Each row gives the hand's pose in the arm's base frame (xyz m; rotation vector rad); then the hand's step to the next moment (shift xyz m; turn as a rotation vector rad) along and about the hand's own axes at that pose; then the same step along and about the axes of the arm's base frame.
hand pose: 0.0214 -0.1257 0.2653 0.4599 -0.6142 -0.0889
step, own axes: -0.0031 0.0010 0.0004 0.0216 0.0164 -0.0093
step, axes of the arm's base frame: -0.0028 0.0014 -0.0009 0.0221 0.0137 0.0121
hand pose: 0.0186 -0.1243 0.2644 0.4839 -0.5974 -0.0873
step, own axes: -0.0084 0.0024 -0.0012 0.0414 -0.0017 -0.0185
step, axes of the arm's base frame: -0.0064 0.0044 -0.0041 0.0447 -0.0028 0.0074
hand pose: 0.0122 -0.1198 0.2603 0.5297 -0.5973 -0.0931
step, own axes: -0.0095 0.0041 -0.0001 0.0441 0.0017 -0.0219
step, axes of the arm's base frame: -0.0081 0.0058 -0.0029 0.0486 0.0010 0.0081
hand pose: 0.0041 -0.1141 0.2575 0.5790 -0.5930 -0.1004
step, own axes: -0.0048 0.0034 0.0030 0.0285 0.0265 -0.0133
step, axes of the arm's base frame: -0.0059 0.0026 0.0015 0.0291 0.0215 0.0196
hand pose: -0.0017 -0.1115 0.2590 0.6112 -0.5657 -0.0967
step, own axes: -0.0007 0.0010 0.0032 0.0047 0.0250 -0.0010
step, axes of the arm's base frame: -0.0024 -0.0007 0.0024 0.0026 0.0198 0.0158
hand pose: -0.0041 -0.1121 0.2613 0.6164 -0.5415 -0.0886
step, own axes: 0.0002 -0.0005 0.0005 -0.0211 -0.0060 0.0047
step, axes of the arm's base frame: 0.0000 -0.0007 0.0001 -0.0200 -0.0024 -0.0099
